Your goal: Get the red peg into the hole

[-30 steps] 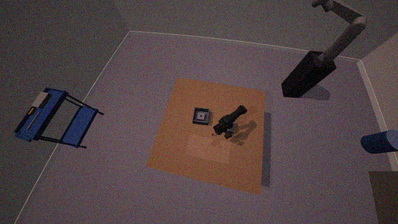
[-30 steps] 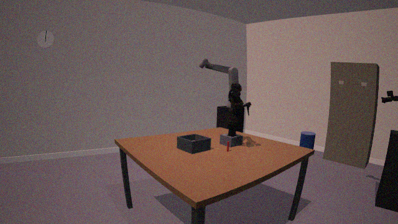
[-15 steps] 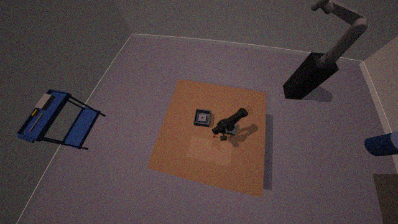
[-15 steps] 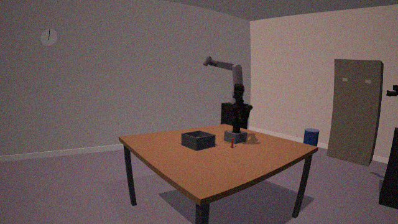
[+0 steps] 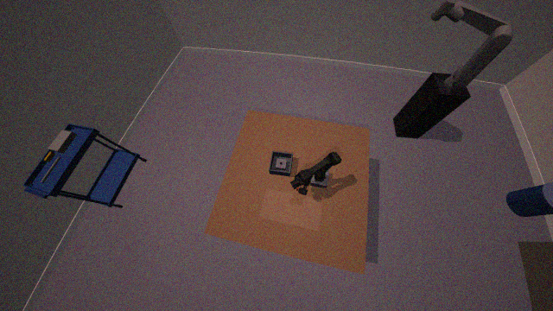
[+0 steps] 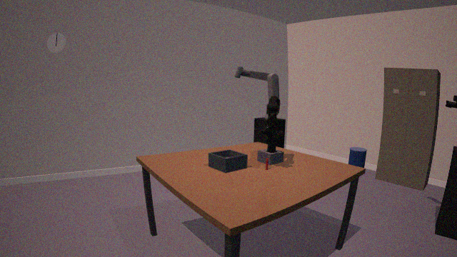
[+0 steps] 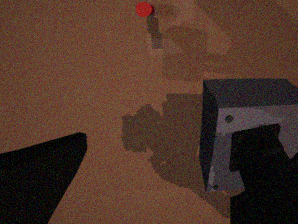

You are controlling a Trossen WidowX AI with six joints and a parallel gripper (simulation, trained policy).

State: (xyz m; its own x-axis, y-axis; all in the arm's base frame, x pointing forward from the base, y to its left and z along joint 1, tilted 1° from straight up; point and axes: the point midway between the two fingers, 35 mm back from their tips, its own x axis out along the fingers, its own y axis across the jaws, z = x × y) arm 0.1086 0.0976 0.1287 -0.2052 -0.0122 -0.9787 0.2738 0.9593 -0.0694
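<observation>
Now: gripper tip 7 cm short of the red peg, 1 cm to the right of it and 14 cm above it. Round my gripper tip: dark grey box 23 cm ahead, 21 cm to the right, 15 cm below.
</observation>
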